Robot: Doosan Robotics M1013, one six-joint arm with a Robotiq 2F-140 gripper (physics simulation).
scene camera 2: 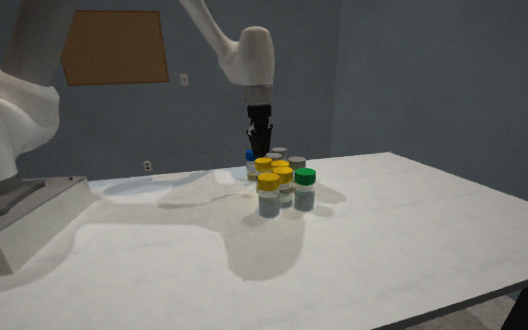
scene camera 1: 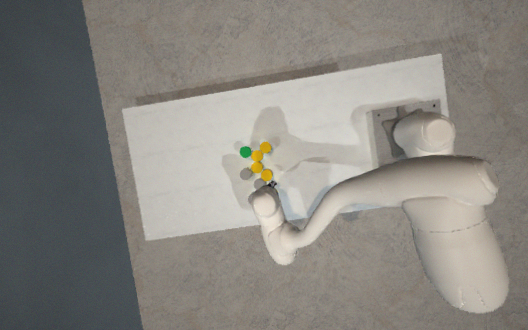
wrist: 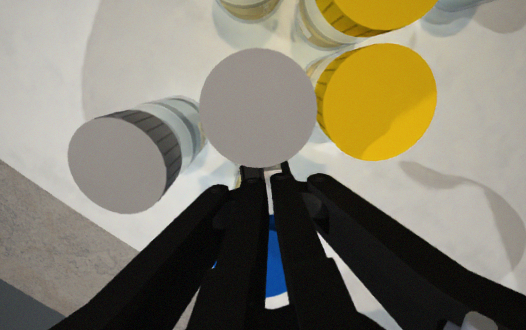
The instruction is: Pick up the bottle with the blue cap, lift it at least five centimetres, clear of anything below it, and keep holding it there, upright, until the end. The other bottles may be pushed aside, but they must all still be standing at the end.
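Frame: origin at the arm's base, x left, y down, z back, level; centimetres.
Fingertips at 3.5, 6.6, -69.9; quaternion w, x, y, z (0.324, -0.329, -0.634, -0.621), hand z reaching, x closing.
Offsets run from my fingertips to a thing's middle, as dx, dy, dz. Level surfaces: height alone.
The blue-capped bottle {+4.1, -2.1, +1.7} [scene camera 2: 250, 155] [wrist: 276, 267] stands upright on the table behind the yellow-capped ones in scene camera 2; in the wrist view a strip of its cap shows through the gap between the fingers. It does not show in scene camera 1. My gripper [scene camera 2: 260, 154] [wrist: 267, 154] is shut with nothing between its fingertips. The tips are beside the blue-capped bottle, at the near edge of a grey cap {-3.7, -6.2, -2.6} [wrist: 258, 107] in the wrist view. Whether they touch either bottle is hidden.
Four yellow-capped bottles {-17.0, -2.1, +1.1} [scene camera 1: 257, 156] {-19.5, -2.1, +6.2} [scene camera 2: 268, 182] {-6.7, -2.1, +2.2} [wrist: 377, 102], a green-capped one {-20.7, -2.1, -3.7} [scene camera 1: 245, 151] [scene camera 2: 305, 176] and grey-capped ones {-10.5, -2.1, -7.3} [scene camera 1: 245, 174] [scene camera 2: 297, 162] [wrist: 124, 165] stand close together on the white table {dy +3.1} [scene camera 1: 175, 175] [scene camera 2: 375, 250]. The table edge is near in the wrist view's lower left.
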